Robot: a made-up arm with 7 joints. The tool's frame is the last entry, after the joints. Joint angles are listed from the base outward.
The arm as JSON. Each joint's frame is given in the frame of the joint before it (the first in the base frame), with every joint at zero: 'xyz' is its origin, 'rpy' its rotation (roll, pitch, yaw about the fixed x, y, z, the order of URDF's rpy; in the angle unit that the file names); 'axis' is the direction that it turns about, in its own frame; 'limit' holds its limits. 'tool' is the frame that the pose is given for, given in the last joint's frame.
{
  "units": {
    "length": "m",
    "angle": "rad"
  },
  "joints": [
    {
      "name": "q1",
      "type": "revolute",
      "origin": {
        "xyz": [
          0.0,
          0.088,
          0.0
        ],
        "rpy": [
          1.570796,
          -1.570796,
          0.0
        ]
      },
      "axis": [
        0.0,
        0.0,
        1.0
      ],
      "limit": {
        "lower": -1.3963,
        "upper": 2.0
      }
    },
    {
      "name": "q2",
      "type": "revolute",
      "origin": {
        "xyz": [
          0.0,
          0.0,
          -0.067
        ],
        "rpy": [
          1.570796,
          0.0,
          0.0
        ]
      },
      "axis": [
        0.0,
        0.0,
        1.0
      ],
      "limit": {
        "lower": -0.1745,
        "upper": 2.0
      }
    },
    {
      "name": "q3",
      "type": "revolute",
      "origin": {
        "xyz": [
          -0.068,
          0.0,
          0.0
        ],
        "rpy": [
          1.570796,
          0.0,
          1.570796
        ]
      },
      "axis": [
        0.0,
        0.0,
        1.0
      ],
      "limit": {
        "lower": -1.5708,
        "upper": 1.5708
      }
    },
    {
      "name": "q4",
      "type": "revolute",
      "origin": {
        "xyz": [
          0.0,
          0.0,
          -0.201
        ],
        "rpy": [
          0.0,
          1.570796,
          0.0
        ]
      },
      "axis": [
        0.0,
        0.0,
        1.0
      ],
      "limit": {
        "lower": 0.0,
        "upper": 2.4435
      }
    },
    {
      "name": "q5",
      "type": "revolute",
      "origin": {
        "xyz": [
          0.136,
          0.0,
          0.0
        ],
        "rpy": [
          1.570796,
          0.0,
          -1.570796
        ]
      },
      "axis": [
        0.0,
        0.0,
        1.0
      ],
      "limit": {
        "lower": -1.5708,
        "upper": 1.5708
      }
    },
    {
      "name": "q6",
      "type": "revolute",
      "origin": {
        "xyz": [
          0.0,
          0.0,
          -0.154
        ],
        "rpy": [
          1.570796,
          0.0,
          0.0
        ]
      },
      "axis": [
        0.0,
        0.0,
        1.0
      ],
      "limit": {
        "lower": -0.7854,
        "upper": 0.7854
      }
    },
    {
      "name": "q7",
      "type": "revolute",
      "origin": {
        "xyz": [
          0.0,
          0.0,
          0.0
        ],
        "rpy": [
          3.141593,
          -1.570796,
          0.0
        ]
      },
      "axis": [
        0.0,
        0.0,
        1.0
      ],
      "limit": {
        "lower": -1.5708,
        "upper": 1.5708
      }
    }
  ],
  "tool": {
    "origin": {
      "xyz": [
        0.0,
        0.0,
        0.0
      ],
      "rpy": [
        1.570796,
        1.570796,
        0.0
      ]
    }
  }
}
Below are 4 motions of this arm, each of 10 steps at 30 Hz.
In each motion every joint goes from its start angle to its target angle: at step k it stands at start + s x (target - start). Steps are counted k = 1, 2, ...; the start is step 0. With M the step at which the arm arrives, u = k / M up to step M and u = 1 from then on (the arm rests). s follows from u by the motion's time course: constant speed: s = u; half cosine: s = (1 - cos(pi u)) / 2; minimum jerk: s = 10 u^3 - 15 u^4 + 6 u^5.
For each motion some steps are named. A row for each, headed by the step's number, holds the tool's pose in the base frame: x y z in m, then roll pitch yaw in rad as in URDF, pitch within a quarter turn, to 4 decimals.
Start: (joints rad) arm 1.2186 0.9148 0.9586 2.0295 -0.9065 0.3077 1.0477
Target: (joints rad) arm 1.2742 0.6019 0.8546 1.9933 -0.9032 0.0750 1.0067
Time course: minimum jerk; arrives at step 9
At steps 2, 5, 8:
2: -0.0198 0.3981 0.1681 2.7545 -0.6421 -1.3910
5: 0.0260 0.4055 0.1643 2.6998 -0.5693 -1.4703
8: 0.0600 0.4045 0.1629 2.6744 -0.5069 -1.5422

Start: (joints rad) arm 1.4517 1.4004 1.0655 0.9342 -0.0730 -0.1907 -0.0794
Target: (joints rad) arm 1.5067 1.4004 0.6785 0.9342 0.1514 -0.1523 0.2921
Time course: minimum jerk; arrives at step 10
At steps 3, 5, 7, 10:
3: -0.1043 0.6233 0.1378 -2.1844 -0.3237 -2.0821
5: -0.0870 0.6203 0.1586 -2.3894 -0.3095 -2.1090
7: -0.0676 0.6167 0.1774 -2.5934 -0.3030 -2.1409
10: -0.0576 0.6148 0.1856 -2.6916 -0.3028 -2.1579

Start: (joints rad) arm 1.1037 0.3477 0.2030 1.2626 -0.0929 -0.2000 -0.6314
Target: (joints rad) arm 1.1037 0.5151 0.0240 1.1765 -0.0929 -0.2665 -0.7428
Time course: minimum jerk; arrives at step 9
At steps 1, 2, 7, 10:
1: 0.4047 0.3292 0.0991 -2.5510 -0.5447 -2.6512
2: 0.4054 0.3301 0.0989 -2.5615 -0.5425 -2.6376
7: 0.4128 0.3462 0.0923 -2.6946 -0.5071 -2.4609
10: 0.4133 0.3480 0.0914 -2.7061 -0.5032 -2.4452

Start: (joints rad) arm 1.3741 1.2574 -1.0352 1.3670 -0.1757 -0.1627 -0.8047
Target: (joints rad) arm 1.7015 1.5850 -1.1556 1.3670 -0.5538 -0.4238 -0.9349
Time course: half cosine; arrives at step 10
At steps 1, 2, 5, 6, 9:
1: 0.3530 0.3940 0.0794 2.6990 0.1038 -1.7785
2: 0.3463 0.4013 0.0863 2.7159 0.1442 -1.7636
5: 0.3027 0.4414 0.1201 2.8028 0.3551 -1.6626
6: 0.2838 0.4559 0.1303 2.8321 0.4264 -1.6180
9: 0.2414 0.4843 0.1460 2.8853 0.5565 -1.5186

